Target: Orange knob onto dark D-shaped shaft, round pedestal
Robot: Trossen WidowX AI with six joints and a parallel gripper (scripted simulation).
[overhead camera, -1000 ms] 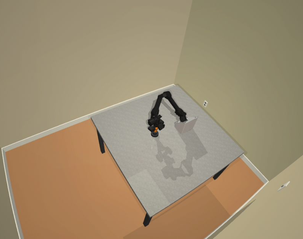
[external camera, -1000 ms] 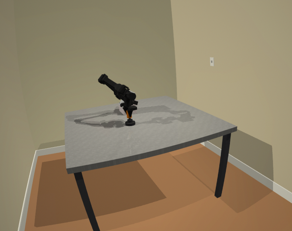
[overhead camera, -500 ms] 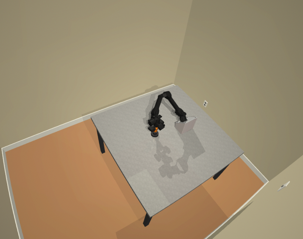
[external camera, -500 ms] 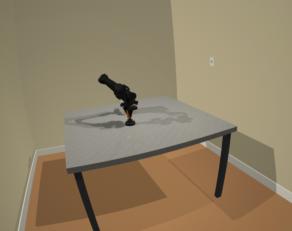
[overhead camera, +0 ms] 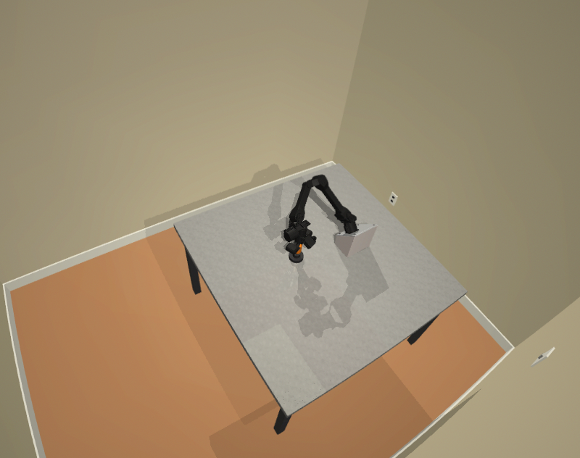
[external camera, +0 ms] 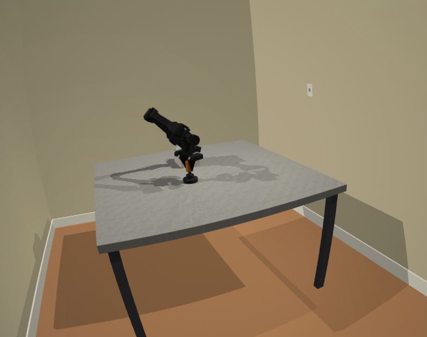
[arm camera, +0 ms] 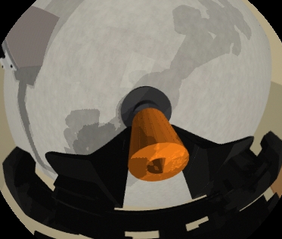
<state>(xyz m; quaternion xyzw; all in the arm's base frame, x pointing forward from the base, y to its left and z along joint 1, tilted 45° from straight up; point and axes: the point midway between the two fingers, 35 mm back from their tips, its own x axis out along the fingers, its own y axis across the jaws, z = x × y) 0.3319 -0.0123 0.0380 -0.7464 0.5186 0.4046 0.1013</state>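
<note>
Right now my gripper tip is 2 cm below the orange knob. Also, from my gripper tip: dark round pedestal: 4 cm below.
</note>
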